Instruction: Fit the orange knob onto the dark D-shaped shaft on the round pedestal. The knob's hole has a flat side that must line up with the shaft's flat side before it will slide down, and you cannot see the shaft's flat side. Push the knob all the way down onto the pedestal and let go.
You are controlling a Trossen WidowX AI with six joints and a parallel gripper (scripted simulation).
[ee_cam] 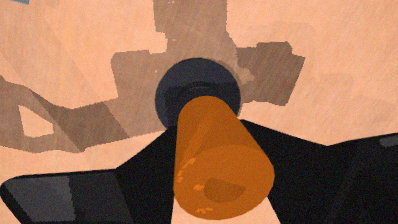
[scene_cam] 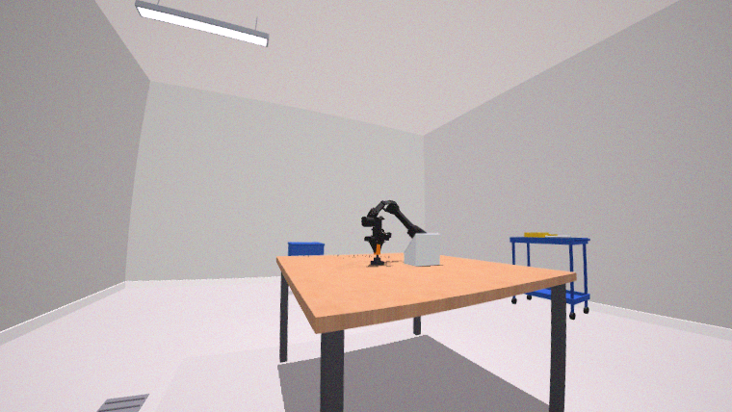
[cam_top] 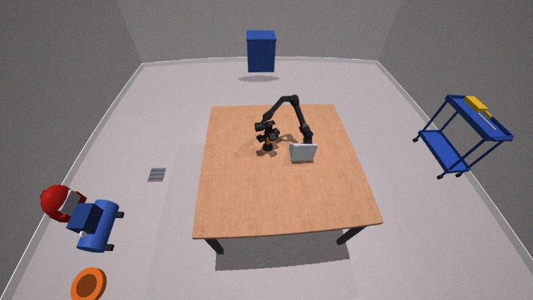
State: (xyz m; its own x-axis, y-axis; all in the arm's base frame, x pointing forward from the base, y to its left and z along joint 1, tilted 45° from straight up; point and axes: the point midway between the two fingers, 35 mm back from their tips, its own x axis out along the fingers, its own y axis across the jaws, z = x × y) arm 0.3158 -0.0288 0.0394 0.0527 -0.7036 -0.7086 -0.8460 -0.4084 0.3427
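My gripper tip is now 20 mm below the orange knob. From my gripper tip the other things lie so: dark round pedestal 40 mm below.
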